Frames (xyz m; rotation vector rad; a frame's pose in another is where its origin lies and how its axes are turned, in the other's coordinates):
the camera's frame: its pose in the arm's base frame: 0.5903 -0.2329 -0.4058 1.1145 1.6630 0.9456
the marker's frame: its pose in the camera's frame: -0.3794 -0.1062 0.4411 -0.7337 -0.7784 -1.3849
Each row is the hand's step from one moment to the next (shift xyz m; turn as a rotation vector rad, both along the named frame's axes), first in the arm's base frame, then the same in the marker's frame.
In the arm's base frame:
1: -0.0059 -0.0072 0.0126 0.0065 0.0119 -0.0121
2: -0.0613 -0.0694 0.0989 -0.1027 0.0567 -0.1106
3: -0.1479 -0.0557 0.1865 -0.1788 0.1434 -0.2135
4: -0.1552 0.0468 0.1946 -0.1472 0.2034 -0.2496
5: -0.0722 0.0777 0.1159 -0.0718 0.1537 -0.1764
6: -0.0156 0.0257 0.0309 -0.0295 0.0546 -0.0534
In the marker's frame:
1: -0.0131 -0.0085 0.0011 0.0129 0.0128 0.0009
2: -0.1118 -0.0764 -0.0058 0.0181 0.0957 -0.1285
3: -0.2349 -0.0659 -0.0153 0.0455 0.2139 -0.2243
4: -0.2509 0.0323 0.0115 0.0903 0.2735 -0.2059
5: -0.1392 0.0636 0.0355 0.0837 0.1971 -0.1185
6: -0.0351 0.0211 0.0136 0.0200 0.0688 -0.0396

